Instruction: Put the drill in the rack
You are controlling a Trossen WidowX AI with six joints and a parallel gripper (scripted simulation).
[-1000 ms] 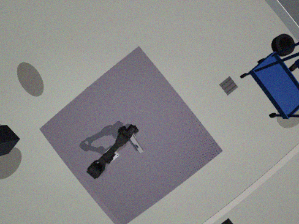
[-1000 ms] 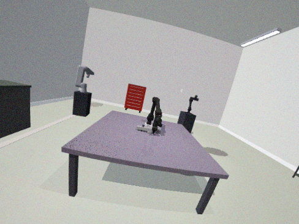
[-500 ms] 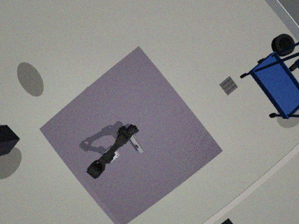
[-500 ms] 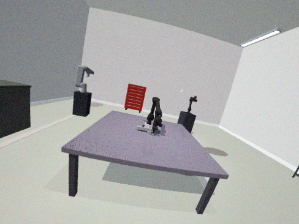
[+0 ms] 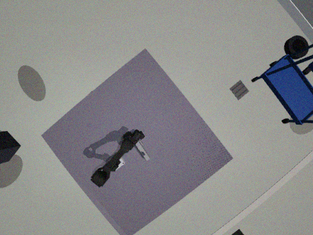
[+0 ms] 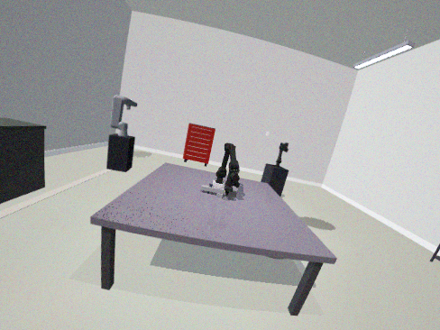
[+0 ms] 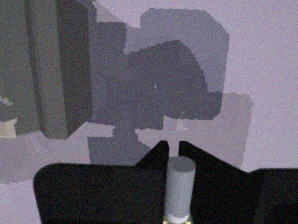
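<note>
Now: the drill 10 mm behind my gripper tip, 50 mm to the right of it and 30 mm above it. Also, from my gripper tip: grey rack: 60 mm behind, 70 mm to the left; then dark blue key: 40 mm behind, 140 mm to the right, 30 mm above.
</note>
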